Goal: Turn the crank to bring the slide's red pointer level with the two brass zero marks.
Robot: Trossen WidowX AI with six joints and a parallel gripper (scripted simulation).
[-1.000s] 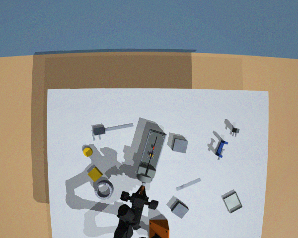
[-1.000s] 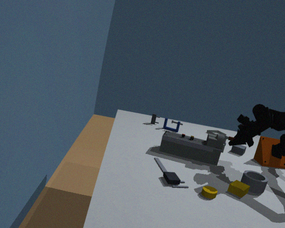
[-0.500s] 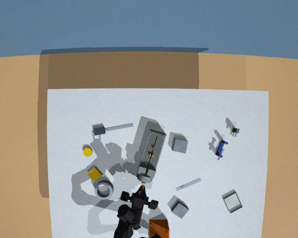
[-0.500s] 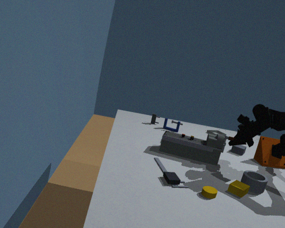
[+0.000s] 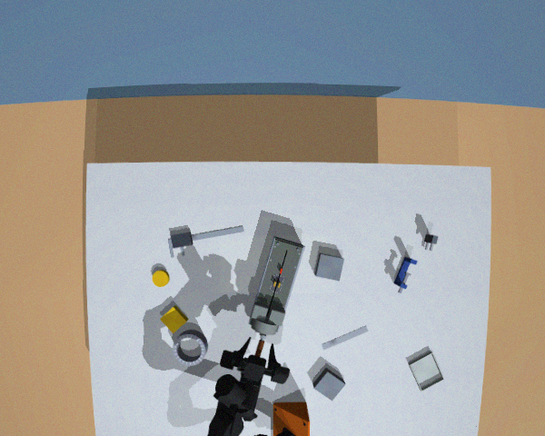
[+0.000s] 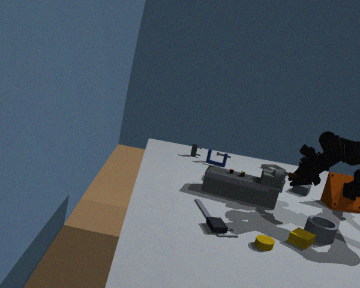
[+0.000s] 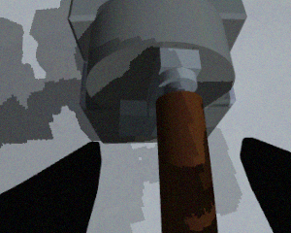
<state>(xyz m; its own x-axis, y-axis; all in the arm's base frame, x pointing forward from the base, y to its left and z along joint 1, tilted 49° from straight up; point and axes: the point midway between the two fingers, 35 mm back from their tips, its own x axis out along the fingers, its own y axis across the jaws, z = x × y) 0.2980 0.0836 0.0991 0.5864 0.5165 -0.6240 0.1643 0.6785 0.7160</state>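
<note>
My gripper tip is 3 cm below the brown crank handle and 2 cm past it. Round my gripper tip: flat grey bar: 26 cm to the right, 9 cm below, 1 cm ahead; red pointer: 21 cm ahead, 3 cm to the right, 1 cm below; yellow block: 27 cm to the left, 8 cm below.
</note>
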